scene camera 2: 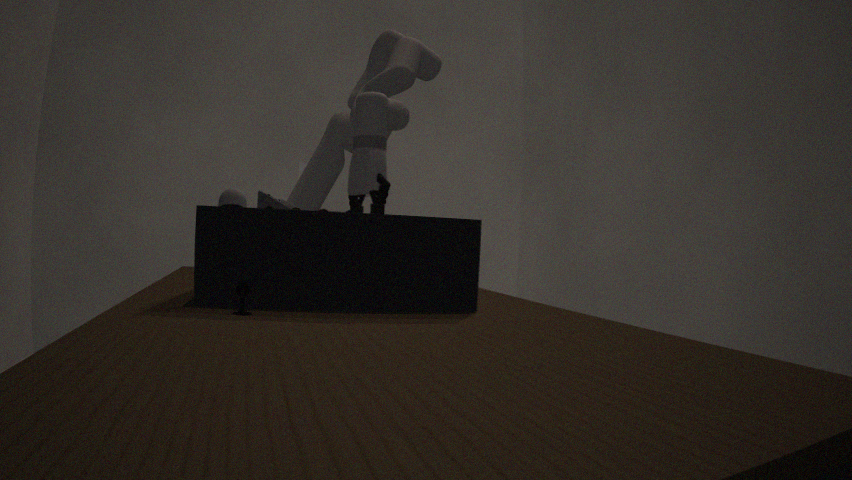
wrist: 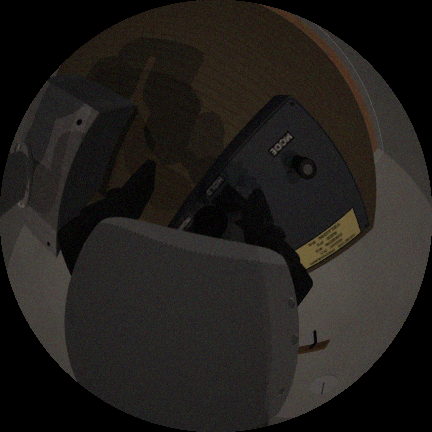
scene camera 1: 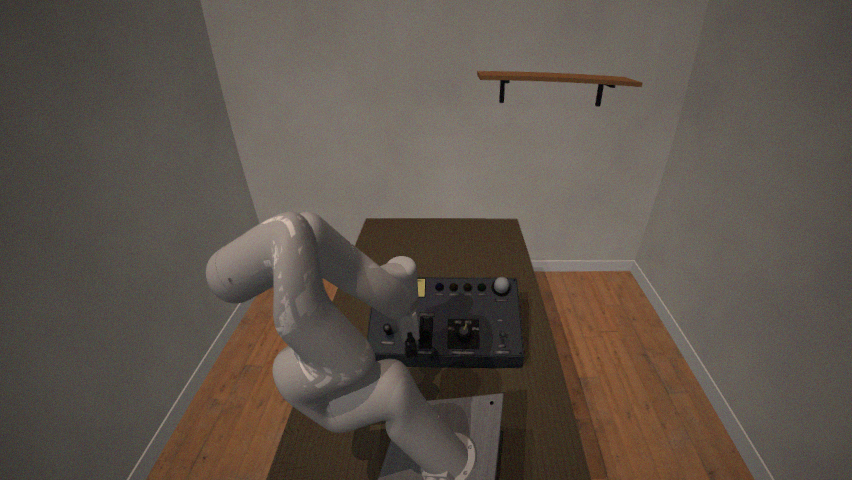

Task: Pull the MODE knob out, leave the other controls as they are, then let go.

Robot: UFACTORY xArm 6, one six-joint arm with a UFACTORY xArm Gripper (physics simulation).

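The MODE knob is a small dark round knob with a lighter cap, at the near left of the control panel. Its MODE label is beside it. My gripper is open and empty, its black fingers pointing down low at the panel. In the wrist view the knob lies outside the fingers, past the right-hand one and apart from it. In scene camera 1 the fingers are right of the knob, close to the black HOLD control. The fingertips are hidden behind the panel in scene camera 2.
Right of the HOLD control are a small joystick and a toggle. A yellow label, several small round buttons and a pale dome knob line the panel's back. A wooden shelf hangs on the wall.
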